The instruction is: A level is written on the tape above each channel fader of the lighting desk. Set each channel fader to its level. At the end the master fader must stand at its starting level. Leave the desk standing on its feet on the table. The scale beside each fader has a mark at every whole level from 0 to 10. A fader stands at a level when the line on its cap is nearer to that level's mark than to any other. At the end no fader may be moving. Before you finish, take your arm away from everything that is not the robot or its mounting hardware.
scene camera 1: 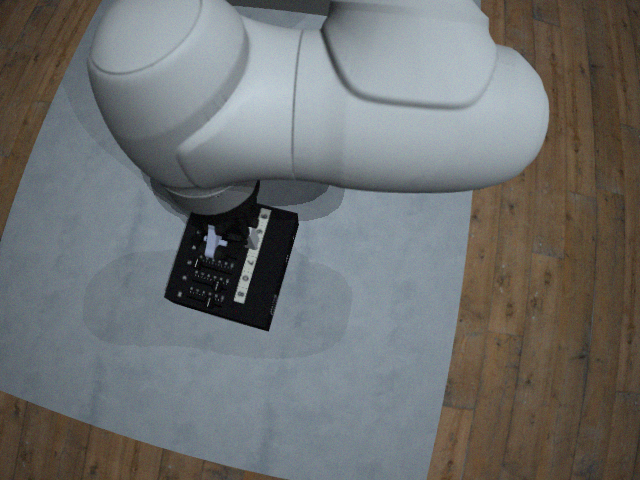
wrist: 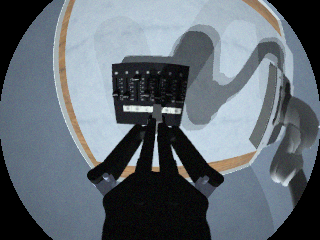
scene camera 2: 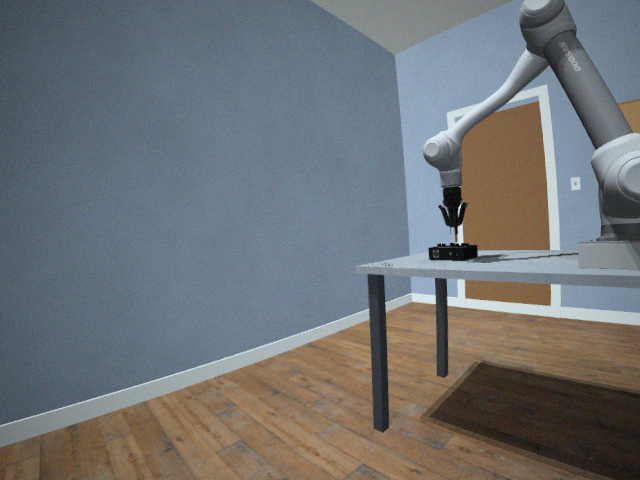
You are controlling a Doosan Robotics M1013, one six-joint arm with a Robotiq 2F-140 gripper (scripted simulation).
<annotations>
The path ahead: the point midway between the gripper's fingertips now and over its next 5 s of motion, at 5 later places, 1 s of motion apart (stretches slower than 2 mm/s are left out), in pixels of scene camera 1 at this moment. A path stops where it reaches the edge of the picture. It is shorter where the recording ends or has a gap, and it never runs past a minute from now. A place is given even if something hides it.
The gripper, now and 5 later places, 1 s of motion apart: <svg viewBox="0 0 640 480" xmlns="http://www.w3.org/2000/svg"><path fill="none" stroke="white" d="M248 242L249 244L244 243L233 240L235 240L232 233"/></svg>
</annotations>
